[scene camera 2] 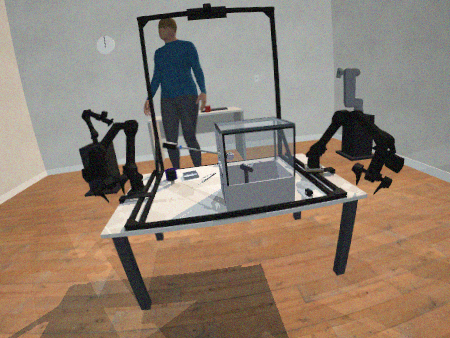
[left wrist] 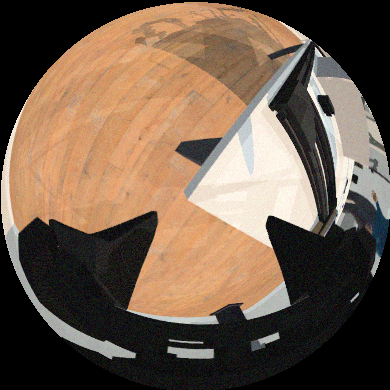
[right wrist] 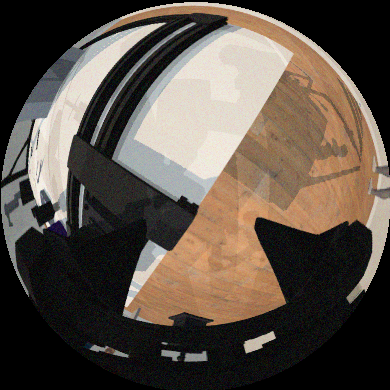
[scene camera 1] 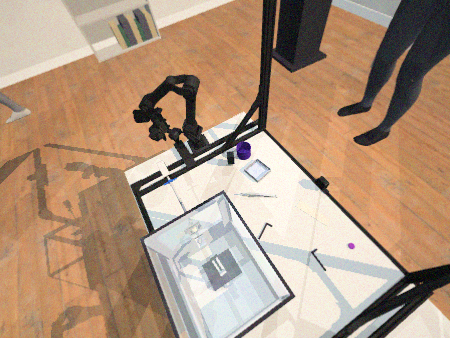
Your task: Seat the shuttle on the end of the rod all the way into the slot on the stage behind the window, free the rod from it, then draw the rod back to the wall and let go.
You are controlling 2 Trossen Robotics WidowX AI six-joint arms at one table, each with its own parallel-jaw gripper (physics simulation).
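Seen in the pictures: left gripper, fingertip midpoint: [scene camera 2: 365, 189] [left wrist: 214, 219]; right gripper, fingertip midpoint: [scene camera 2: 116, 198] [right wrist: 202, 224] [scene camera 1: 172, 142]; left arm's base, link origin: [scene camera 2: 313, 166] [left wrist: 327, 234]; right arm's base, link origin: [scene camera 2: 137, 189] [scene camera 1: 198, 143].
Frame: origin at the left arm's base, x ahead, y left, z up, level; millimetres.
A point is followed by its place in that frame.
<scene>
The rod [scene camera 1: 176, 194] @[y 364, x 586, z 228 mm] [scene camera 2: 197, 149] @[y 360, x 564, z 221 mm] has a blue collar and runs from its handle outside the glass-walled box [scene camera 1: 258, 244] @[y 153, x 347, z 313 mm] [scene camera 2: 260, 196] @[y 405, x 292, z 12 mm] through the box's side wall. A small pale piece at its inner end, seemingly the shuttle [scene camera 2: 230, 155] @[y 327, x 424, z 178 mm], is just inside the wall, apart from the stage. The dark stage [scene camera 1: 231, 276] with a light slot stands farther inside. My right gripper [scene camera 1: 166, 133] [scene camera 2: 115, 195] @[y 418, x 1037, z -4 mm] [right wrist: 202, 224] @[y 418, x 1037, z -4 mm] is open and empty, beyond the table edge on the rod handle's side. My left gripper [scene camera 2: 366, 189] @[y 279, x -210, z -24 mm] [left wrist: 214, 219] @[y 279, x -210, z -24 mm] is open and empty, off the table at the picture's right.
A purple cup [scene camera 1: 243, 150] [scene camera 2: 171, 174], a small black block [scene camera 1: 230, 158] @[y 140, x 816, z 34 mm], a shallow tray [scene camera 2: 190, 175] @[y 2, x 767, z -40 mm], tweezers [scene camera 1: 255, 195] @[y 71, x 632, z -34 mm] and two hex keys [scene camera 1: 262, 230] @[y 88, x 472, z -33 mm] [scene camera 1: 319, 260] @[y -82, x 310, z -32 mm] lie on the table. A purple disc [scene camera 1: 351, 246] @[y -221, x 333, z -33 mm] lies near its edge. Black frame rails and posts [scene camera 1: 266, 75] @[y -77, x 997, z 303 mm] border the table.
</scene>
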